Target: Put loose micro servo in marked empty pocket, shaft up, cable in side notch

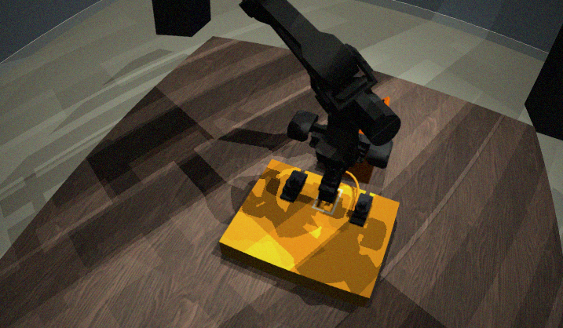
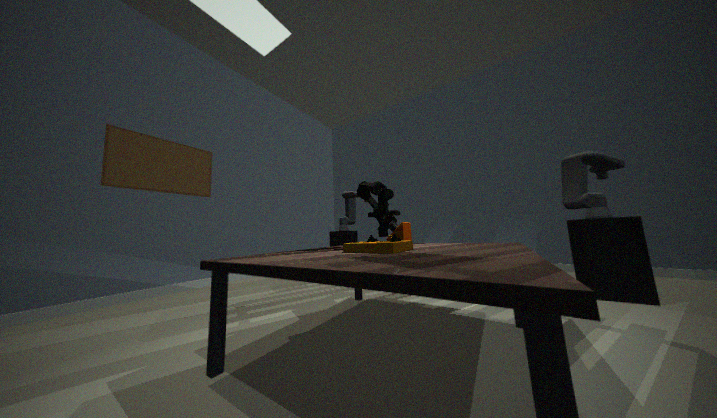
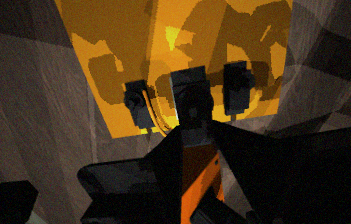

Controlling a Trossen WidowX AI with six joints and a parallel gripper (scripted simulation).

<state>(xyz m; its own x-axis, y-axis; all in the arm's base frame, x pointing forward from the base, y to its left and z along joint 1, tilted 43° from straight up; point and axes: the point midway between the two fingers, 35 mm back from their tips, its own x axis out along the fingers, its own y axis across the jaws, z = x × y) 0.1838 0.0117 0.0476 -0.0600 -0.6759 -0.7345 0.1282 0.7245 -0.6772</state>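
My gripper tip is 120 mm short of the yellow deck, 20 mm to the left of it and 100 mm above it.
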